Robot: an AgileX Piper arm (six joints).
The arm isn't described. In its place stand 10 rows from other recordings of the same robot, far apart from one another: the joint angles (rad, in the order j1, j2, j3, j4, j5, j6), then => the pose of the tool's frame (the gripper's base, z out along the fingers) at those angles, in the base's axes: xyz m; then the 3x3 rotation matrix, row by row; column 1 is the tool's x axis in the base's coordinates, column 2 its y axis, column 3 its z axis.
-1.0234 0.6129 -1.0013 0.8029 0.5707 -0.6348 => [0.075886, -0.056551, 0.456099], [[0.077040, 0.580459, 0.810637], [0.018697, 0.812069, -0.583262], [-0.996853, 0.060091, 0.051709]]
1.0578 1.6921 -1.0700 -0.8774 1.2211 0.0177 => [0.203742, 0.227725, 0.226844], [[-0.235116, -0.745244, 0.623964], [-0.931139, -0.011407, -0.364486], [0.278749, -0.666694, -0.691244]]
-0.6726 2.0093 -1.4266 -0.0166 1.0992 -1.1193 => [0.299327, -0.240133, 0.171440], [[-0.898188, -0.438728, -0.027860], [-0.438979, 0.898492, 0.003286], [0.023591, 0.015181, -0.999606]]
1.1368 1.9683 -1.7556 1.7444 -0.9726 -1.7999 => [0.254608, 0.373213, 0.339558], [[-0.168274, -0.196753, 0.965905], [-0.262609, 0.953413, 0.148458], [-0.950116, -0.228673, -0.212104]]
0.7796 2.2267 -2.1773 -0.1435 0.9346 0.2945 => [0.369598, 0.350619, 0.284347], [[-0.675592, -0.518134, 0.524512], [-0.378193, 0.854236, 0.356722], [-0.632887, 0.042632, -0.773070]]
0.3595 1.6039 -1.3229 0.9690 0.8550 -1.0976 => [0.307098, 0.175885, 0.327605], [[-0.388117, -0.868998, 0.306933], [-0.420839, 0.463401, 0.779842], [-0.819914, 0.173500, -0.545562]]
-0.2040 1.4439 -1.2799 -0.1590 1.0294 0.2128 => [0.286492, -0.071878, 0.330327], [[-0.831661, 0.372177, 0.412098], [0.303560, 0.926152, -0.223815], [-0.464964, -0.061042, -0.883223]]
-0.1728 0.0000 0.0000 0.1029 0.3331 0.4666 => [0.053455, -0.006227, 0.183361], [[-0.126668, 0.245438, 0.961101], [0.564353, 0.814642, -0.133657], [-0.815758, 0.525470, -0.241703]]
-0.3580 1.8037 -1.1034 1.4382 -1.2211 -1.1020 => [0.300445, -0.202881, 0.253867], [[-0.150002, 0.988681, 0.003080], [0.094015, 0.017365, -0.995419], [-0.984206, -0.149025, -0.095555]]
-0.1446 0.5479 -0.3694 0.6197 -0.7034 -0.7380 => [0.098227, -0.048849, 0.343486], [[0.363163, 0.559653, 0.744917], [-0.275212, 0.828262, -0.488098], [-0.890152, -0.027751, 0.454818]]
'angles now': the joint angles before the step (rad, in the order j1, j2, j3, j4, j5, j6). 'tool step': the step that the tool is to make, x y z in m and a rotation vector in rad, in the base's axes. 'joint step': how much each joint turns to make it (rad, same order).
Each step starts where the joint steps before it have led.
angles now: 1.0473, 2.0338, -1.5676, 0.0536, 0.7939, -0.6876
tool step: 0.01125, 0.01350, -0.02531, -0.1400, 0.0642, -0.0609
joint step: 0.0000, 0.1325, -0.1426, -0.0471, 0.1616, 0.0870
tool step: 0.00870, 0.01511, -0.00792, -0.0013, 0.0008, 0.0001
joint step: 0.0000, 0.0762, -0.1060, -0.0001, 0.0313, 0.0001
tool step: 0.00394, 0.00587, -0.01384, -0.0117, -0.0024, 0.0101
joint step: 0.0000, 0.0462, -0.0301, -0.0063, -0.0071, -0.0082
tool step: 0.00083, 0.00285, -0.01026, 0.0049, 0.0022, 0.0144
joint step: 0.0000, 0.0225, -0.0001, 0.0093, -0.0255, -0.0183
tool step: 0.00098, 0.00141, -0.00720, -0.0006, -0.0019, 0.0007
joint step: 0.0000, 0.0156, 0.0000, -0.0020, -0.0161, 0.0000
